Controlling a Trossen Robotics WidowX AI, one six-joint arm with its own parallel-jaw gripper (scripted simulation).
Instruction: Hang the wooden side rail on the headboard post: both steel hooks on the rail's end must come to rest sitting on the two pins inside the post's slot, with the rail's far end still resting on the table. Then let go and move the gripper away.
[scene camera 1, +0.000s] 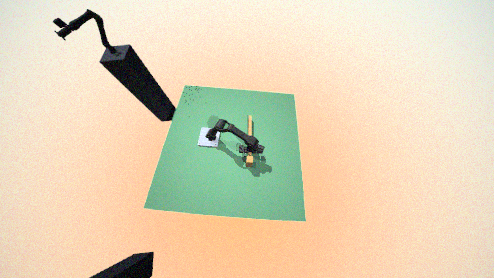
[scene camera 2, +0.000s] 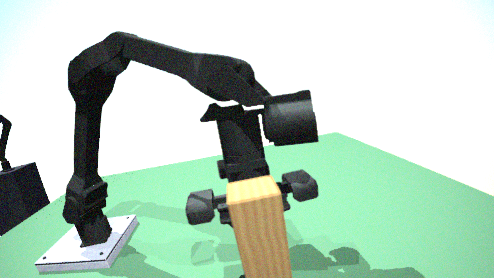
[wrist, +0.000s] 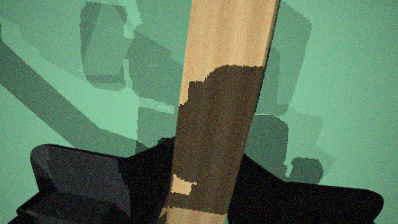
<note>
The pictures show: the gripper and a wooden side rail.
The gripper shows as well in the wrist view.
</note>
